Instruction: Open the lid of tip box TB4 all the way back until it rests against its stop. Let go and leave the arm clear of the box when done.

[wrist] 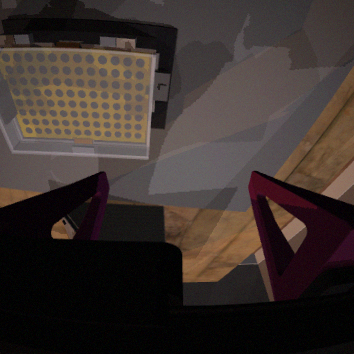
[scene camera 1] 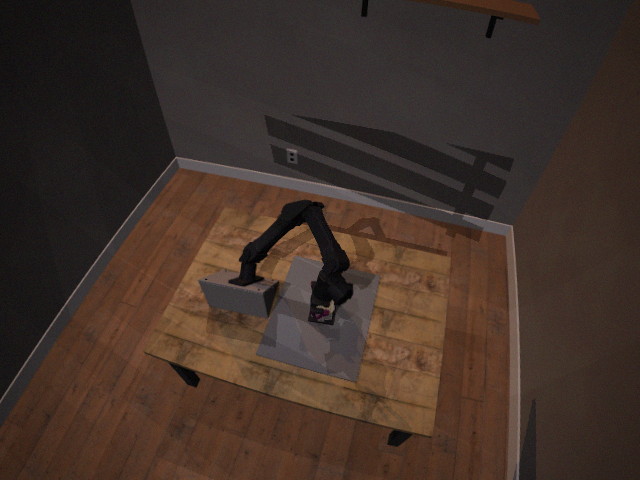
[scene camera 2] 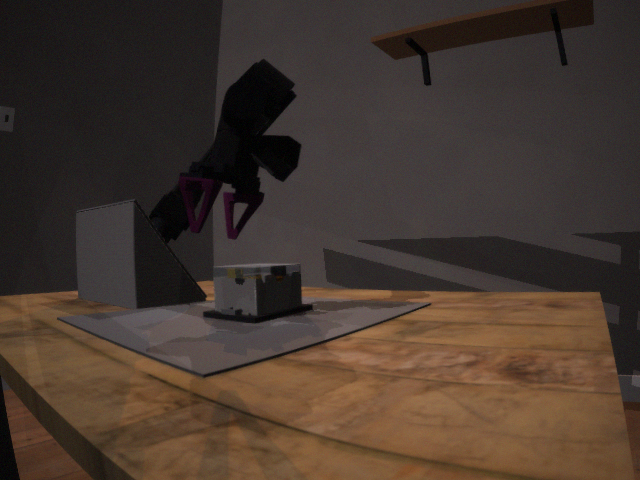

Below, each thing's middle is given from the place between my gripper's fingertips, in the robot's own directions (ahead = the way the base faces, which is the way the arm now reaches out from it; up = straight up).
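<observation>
The tip box (scene camera 2: 244,300) is 10 mm ahead of my hand, 80 mm to the left of it and 80 mm below it. I find the lid (wrist: 79,99) 80 mm to the left of my hand as well and 10 mm ahead of it, though this lid is 50 mm below it. As for the grey mat (scene camera 2: 178,335), my hand is 130 mm above it and 50 mm to the right of it, while being 10 mm short of it.
</observation>
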